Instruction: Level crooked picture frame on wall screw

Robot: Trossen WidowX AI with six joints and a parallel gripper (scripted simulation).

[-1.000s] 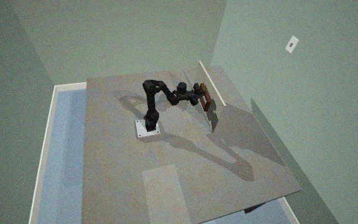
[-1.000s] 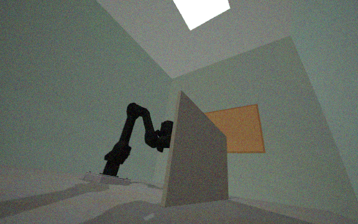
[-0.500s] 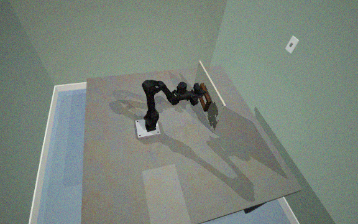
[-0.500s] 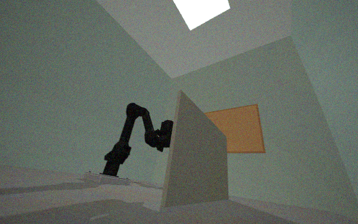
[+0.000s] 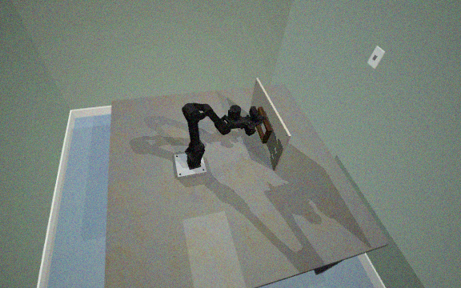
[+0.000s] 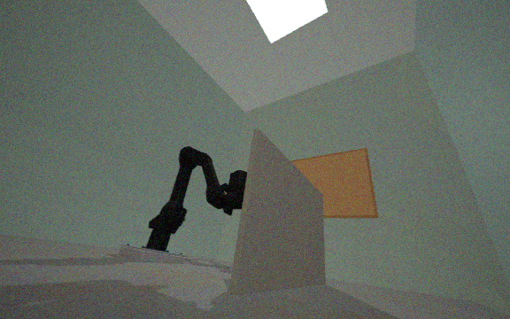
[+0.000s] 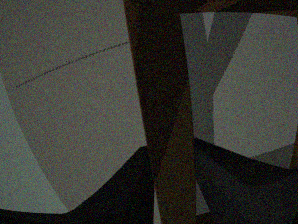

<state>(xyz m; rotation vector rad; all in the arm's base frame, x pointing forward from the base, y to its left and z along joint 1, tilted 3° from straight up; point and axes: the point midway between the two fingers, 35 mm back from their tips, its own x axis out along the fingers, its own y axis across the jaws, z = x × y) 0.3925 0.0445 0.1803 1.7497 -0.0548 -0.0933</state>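
The brown wooden picture frame is 1 cm ahead of my gripper tip, 1 cm to the left of it and 5 cm below it. The rest, counted from my gripper tip: white wall panel 2 cm ahead, 2 cm to the left, 6 cm below.
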